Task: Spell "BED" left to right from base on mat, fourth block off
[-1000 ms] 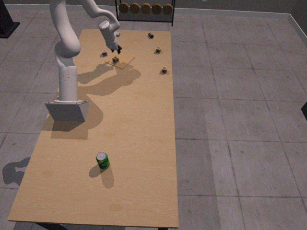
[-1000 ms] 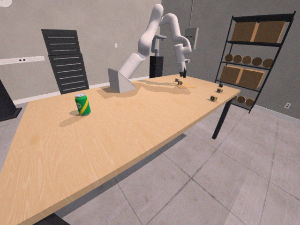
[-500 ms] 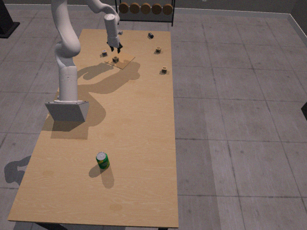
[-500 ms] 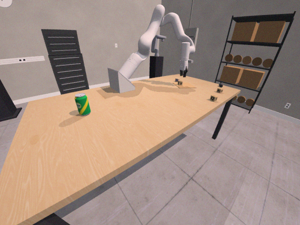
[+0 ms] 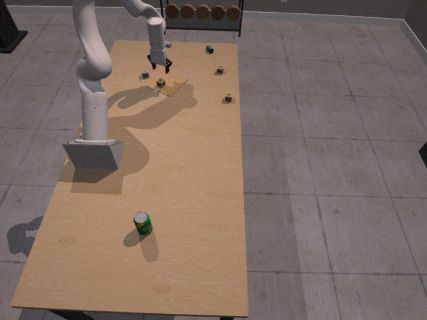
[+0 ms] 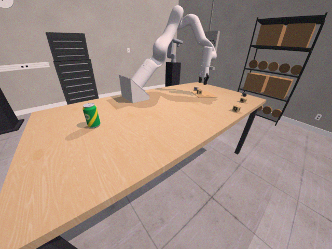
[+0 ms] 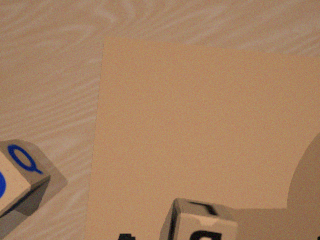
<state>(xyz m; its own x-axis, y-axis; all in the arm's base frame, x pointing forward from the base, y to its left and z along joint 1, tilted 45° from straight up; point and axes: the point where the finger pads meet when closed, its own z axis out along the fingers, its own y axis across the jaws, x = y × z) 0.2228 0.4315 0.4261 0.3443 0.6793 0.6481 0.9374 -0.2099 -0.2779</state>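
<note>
The tan mat is 11 cm below my hand, 2 cm to the left of it and 2 cm ahead of it. The rest, counted from my hand: green can: 100 cm to the right, 10 cm ahead, 5 cm below; wooden letter block: 36 cm ahead, 17 cm to the left, 9 cm below; small dark object: 41 cm to the left, 27 cm ahead, 10 cm below.
</note>
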